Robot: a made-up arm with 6 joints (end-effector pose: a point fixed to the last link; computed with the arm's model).
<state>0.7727 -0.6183 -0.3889 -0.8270 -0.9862 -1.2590</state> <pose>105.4 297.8 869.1 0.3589 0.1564 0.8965 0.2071</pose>
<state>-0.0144 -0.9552 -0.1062 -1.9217 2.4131 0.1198</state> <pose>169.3 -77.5 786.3 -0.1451 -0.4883 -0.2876 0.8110</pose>
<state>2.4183 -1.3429 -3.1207 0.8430 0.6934 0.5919</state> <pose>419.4 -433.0 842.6 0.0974 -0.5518 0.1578 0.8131</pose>
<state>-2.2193 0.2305 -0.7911 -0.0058 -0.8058 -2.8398</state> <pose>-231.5 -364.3 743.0 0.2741 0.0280 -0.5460 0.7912</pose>
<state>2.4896 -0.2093 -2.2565 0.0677 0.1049 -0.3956</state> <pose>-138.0 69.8 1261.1 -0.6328 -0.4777 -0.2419 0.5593</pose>
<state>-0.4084 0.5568 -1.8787 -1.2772 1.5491 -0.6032</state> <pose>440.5 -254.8 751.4 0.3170 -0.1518 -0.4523 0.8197</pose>
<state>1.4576 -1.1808 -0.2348 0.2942 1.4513 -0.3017</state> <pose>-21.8 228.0 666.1 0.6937 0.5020 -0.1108 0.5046</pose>
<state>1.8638 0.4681 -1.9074 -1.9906 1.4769 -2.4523</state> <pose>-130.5 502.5 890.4 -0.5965 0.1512 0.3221 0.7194</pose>
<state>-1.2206 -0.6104 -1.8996 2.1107 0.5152 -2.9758</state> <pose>128.0 -248.4 1191.5 0.1540 -0.4683 0.5962 0.6336</pose>
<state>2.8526 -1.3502 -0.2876 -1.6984 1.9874 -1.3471</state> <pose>-115.4 99.1 894.6 -0.0100 0.1304 0.7946 0.5929</pose>
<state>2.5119 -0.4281 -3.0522 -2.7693 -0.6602 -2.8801</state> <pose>-102.1 -155.8 1184.0 -0.4061 -0.5699 0.1657 0.6948</pose>
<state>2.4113 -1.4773 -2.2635 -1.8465 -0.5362 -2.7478</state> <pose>99.6 -452.7 1000.9 0.0270 -0.7106 0.3262 0.6229</pose>
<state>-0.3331 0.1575 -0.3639 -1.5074 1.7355 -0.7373</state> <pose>186.7 -140.9 527.4 0.0622 0.4298 -0.5185 0.7366</pose>
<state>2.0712 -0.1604 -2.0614 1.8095 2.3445 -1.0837</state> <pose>-259.9 64.7 1024.0 0.1992 -0.9484 -0.0791 0.2335</pose>
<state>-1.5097 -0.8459 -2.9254 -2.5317 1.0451 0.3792</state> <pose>36.4 384.7 1130.6 -0.8349 -0.4972 0.1705 0.1630</pose>
